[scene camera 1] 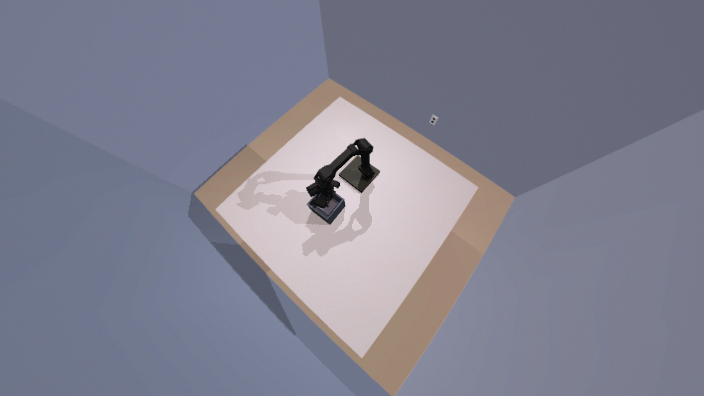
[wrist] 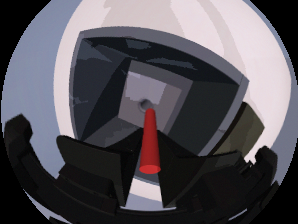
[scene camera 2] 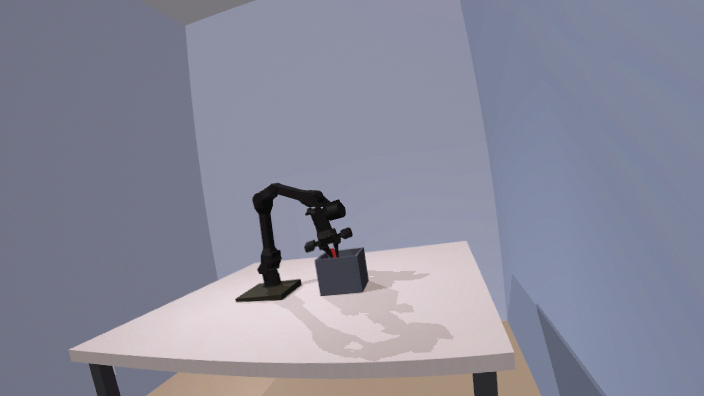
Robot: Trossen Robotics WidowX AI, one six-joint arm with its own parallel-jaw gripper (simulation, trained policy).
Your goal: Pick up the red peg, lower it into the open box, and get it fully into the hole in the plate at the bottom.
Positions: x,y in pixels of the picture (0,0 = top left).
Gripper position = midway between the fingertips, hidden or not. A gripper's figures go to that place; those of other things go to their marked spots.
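Labels:
There's a red peg (wrist: 150,155) sitting 0.06 m from the lens, and that spot on the peg and the one on a box (wrist: 212,91) are 0.09 m apart. The gripper (wrist: 148,132) is 0.10 m from the lens. For the box it's 0.11 m from the lens, and a grey plate (wrist: 139,89) is 0.14 m from the lens.

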